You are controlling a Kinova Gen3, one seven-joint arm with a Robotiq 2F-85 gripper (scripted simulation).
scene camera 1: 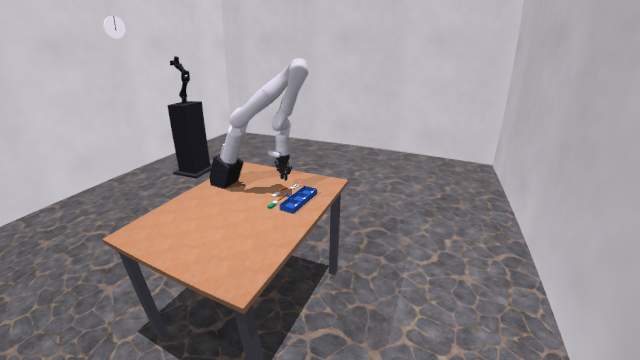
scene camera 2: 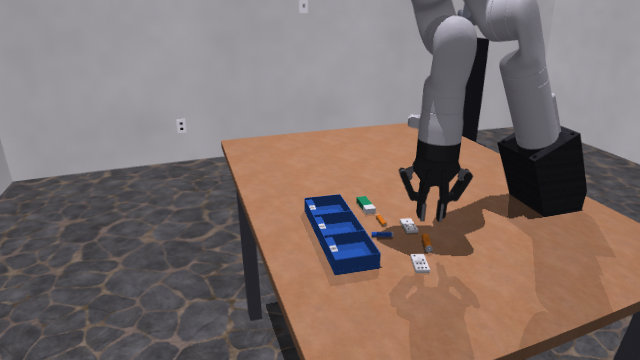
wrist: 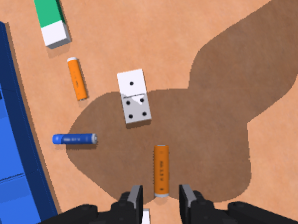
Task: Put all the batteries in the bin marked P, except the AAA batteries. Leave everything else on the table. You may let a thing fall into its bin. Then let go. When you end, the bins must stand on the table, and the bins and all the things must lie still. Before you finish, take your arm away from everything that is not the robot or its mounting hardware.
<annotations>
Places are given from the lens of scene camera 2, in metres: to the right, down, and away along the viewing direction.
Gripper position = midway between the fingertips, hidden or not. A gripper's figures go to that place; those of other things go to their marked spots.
my gripper (scene camera 2: 430, 219): 0.21, 0.07, 0.77
blue bin (scene camera 2: 340, 234): 0.04, 0.10, 0.78
</annotations>
